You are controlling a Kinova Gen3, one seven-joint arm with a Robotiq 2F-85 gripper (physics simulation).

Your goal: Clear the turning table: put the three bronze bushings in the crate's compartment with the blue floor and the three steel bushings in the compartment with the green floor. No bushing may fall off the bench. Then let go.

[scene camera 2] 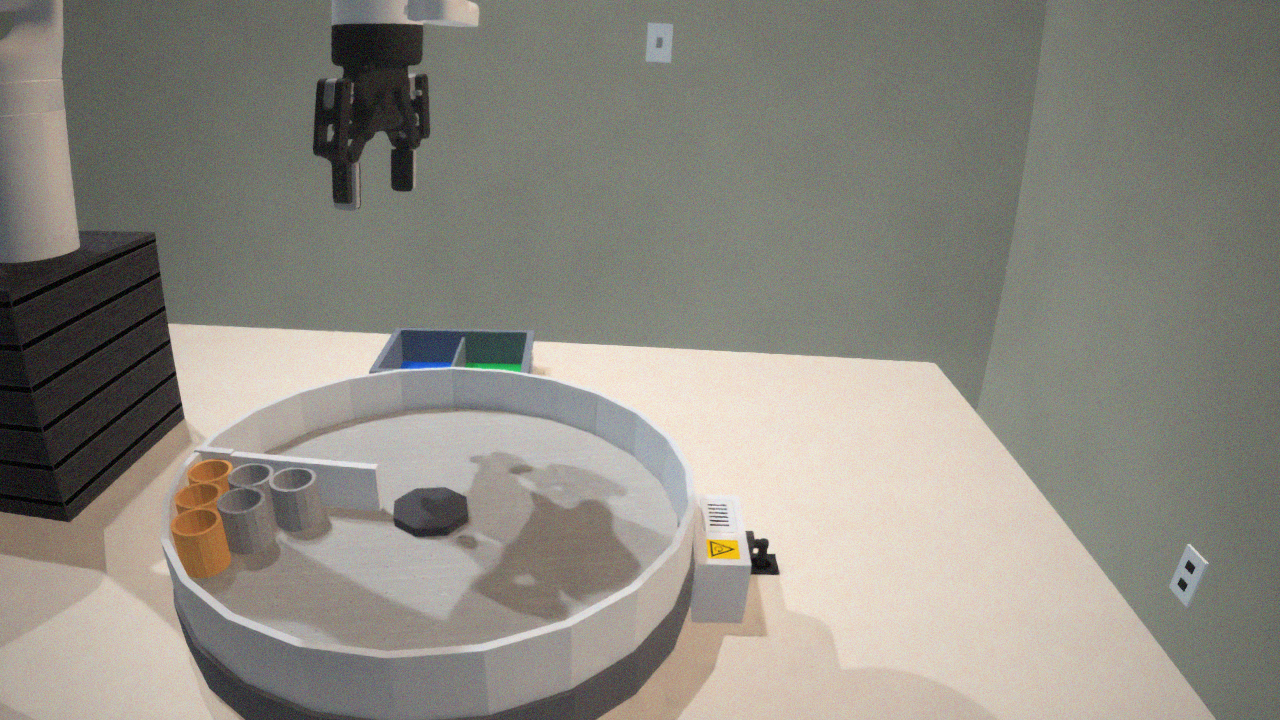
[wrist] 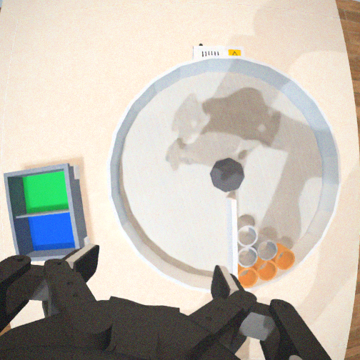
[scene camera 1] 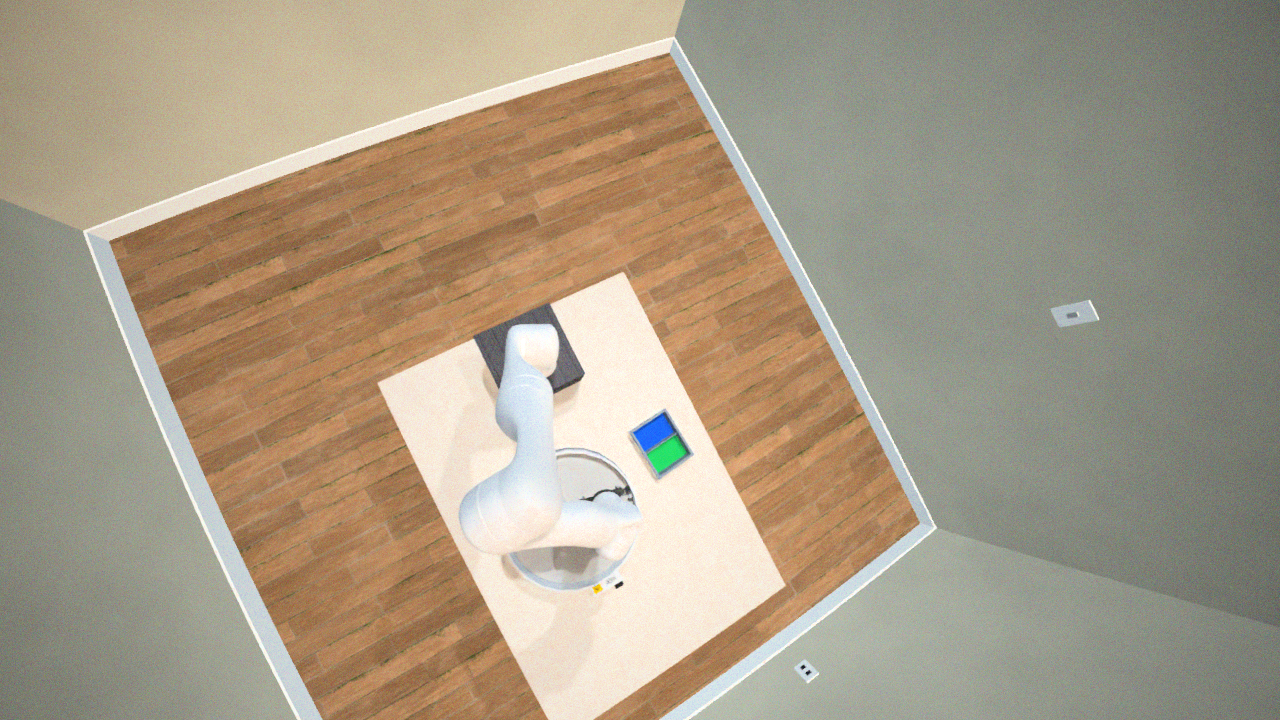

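Pixels of known places: gripper, fingertip midpoint: [scene camera 2: 377,199]; arm's base at its link origin: [scene camera 2: 36,251].
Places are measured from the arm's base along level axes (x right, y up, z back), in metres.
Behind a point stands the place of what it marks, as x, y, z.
Three bronze bushings [scene camera 2: 201,548] @[0.208, -0.152, -0.336] [wrist: 291,261] and three steel bushings [scene camera 2: 245,528] @[0.172, -0.155, -0.353] [wrist: 255,239] stand upright, bunched on the turning table [scene camera 2: 483,667] @[0.270, -0.150, -0.571] [wrist: 114,170] beside its white bar. The bronze ones stand along the rim, the steel ones farther inward. The arm hides them in scene camera 1. The crate [scene camera 2: 429,331] @[-0.334, -0.183, -0.318] [wrist: 75,215] has a blue floor [scene camera 1: 655,431] @[-0.280, -0.225, -0.334] [scene camera 2: 425,365] @[-0.319, -0.225, -0.316] [wrist: 51,231] and a green floor [scene camera 1: 667,454] @[-0.289, -0.225, -0.424] [scene camera 2: 496,367] @[-0.335, -0.225, -0.410] [wrist: 46,191]; no bushing shows on either, though camera 2 sees little of them. My gripper [scene camera 2: 375,186] @[-0.023, 0.055, -0.395] [wrist: 155,267] is open and empty, high above the bench.
The white bar [scene camera 2: 353,483] @[0.093, -0.152, -0.410] [wrist: 232,230] runs from the rim towards the dark centre hub [scene camera 2: 430,511] @[0.089, -0.170, -0.474] [wrist: 227,174]. A white box with a yellow label [scene camera 2: 721,573] @[0.111, -0.181, -0.708] [wrist: 218,52] stands against the table's outside. The dark arm pedestal [scene camera 1: 566,371] @[-0.060, -0.002, -0.050] [scene camera 2: 89,358] @[0.037, -0.095, -0.089] stands on the bench [scene camera 1: 716,573] @[-0.294, -0.232, -0.873].
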